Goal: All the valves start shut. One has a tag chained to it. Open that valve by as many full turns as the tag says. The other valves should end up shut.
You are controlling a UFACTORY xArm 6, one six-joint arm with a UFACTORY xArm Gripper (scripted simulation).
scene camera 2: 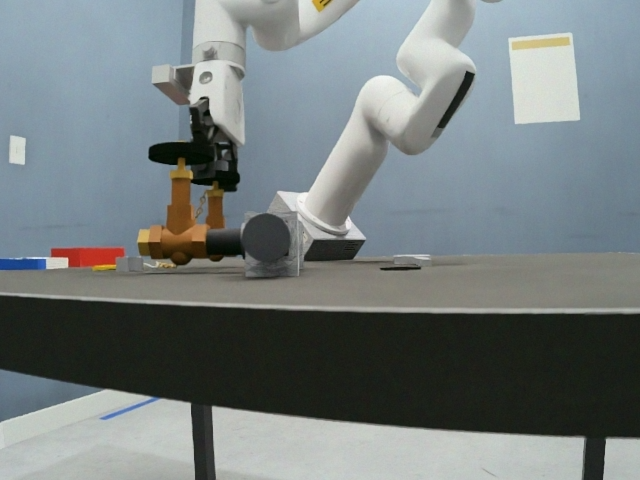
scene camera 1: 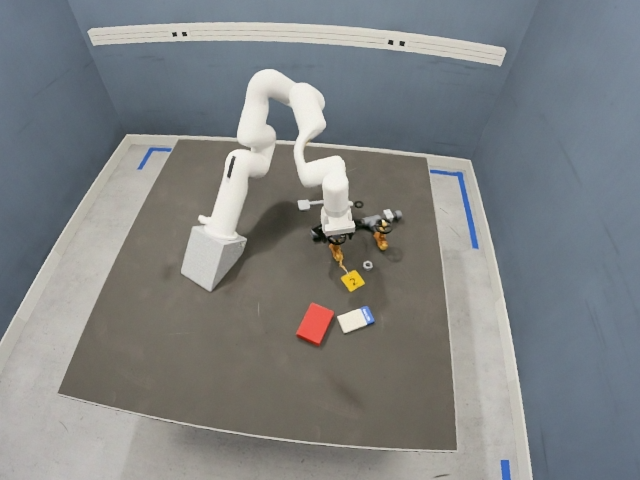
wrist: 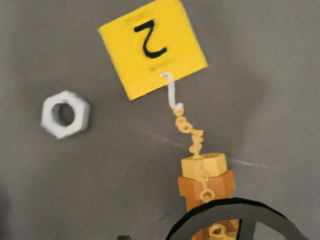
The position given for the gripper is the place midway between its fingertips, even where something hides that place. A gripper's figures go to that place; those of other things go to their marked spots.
The gripper (scene camera 2: 215, 185) is 72 cm from the lens. A red block (scene camera 2: 77, 257): 87 cm from the lens.
